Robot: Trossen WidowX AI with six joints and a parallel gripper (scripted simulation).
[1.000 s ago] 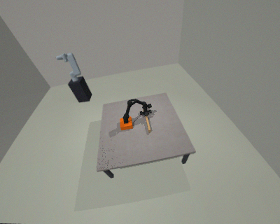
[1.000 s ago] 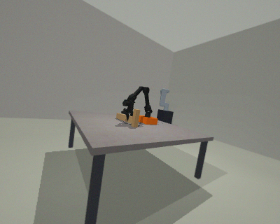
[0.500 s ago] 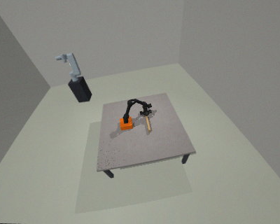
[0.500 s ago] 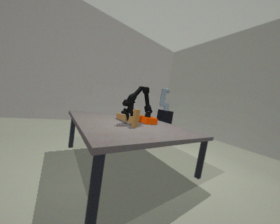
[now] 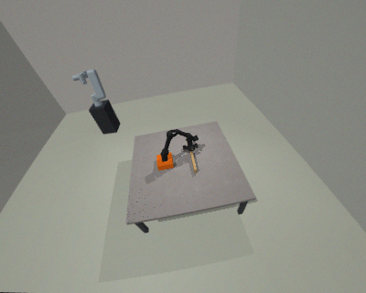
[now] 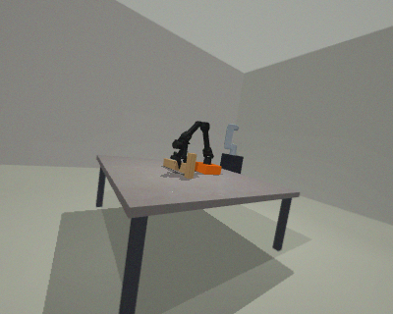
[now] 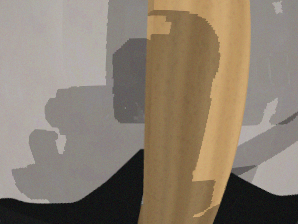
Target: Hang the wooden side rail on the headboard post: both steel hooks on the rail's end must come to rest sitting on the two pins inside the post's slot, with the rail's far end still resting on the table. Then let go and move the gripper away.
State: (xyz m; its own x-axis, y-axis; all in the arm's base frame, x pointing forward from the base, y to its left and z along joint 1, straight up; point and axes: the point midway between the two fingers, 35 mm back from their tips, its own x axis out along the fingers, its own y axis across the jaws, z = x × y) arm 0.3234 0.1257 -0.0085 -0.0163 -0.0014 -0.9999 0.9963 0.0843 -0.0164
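The upright headboard post is 12 cm to the left of my gripper tip, 4 cm above it and 1 cm behind it.
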